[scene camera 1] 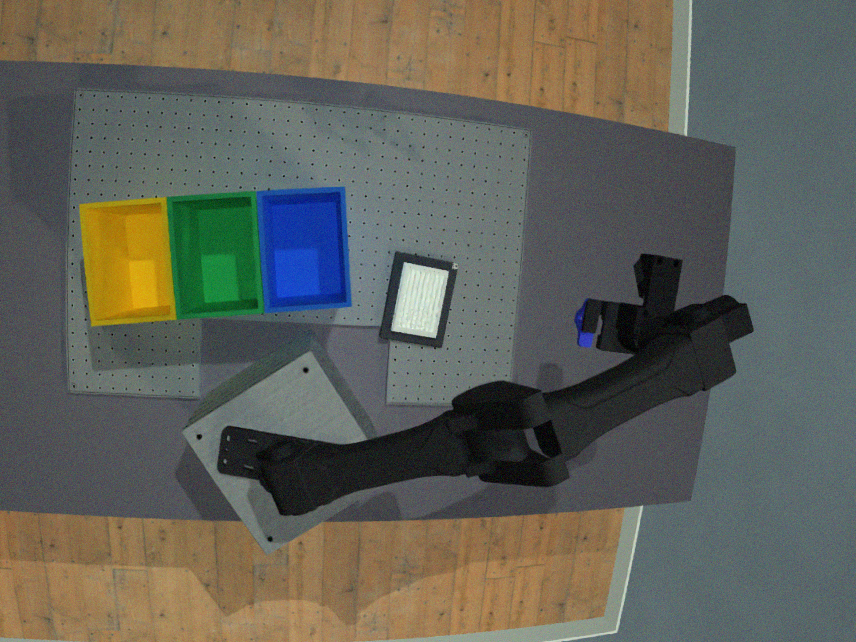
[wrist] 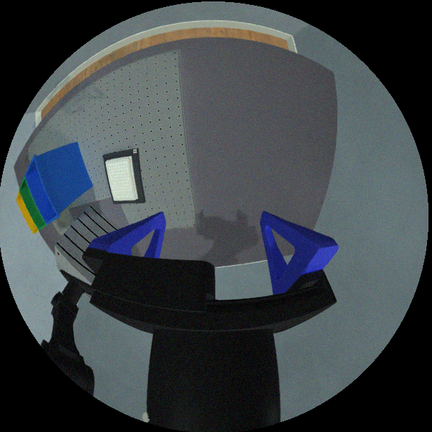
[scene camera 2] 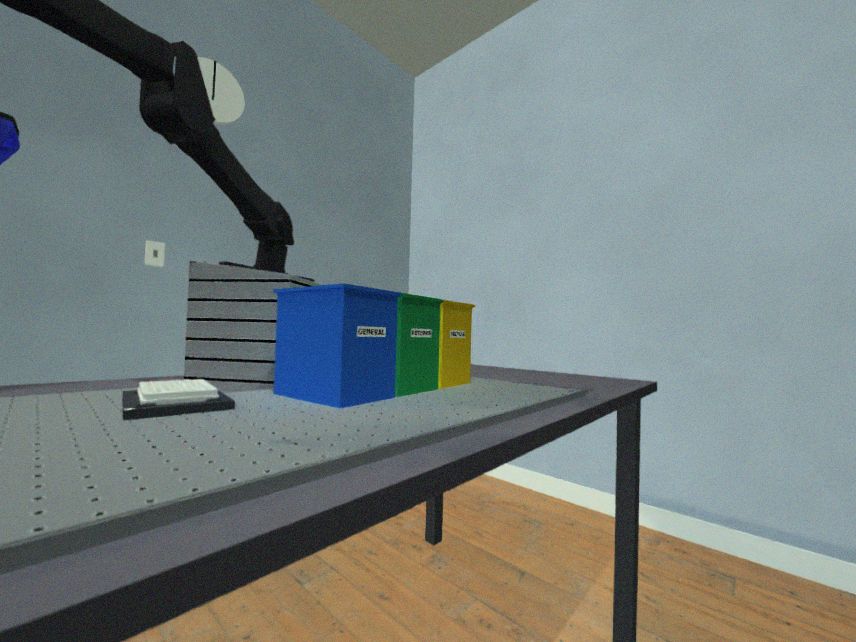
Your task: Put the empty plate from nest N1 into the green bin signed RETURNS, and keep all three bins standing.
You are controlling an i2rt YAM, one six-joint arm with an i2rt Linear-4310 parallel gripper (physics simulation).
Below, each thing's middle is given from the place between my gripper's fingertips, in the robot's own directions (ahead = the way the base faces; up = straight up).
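From the white well plate (scene camera 1: pixel 421 291), my hand is 240 mm above it, 240 mm to the right of it and 40 mm past it. There's a green bin (scene camera 1: pixel 214 238) that's 20 mm behind my hand, 160 mm below it and 590 mm to the left of it. The dark nest (scene camera 1: pixel 395 277) is 240 mm to the left of my hand, 40 mm behind it and 250 mm below it, and then the blue bin (scene camera 2: pixel 335 344) is 20 mm ahead of my hand, 460 mm to the left of it and 160 mm below it.
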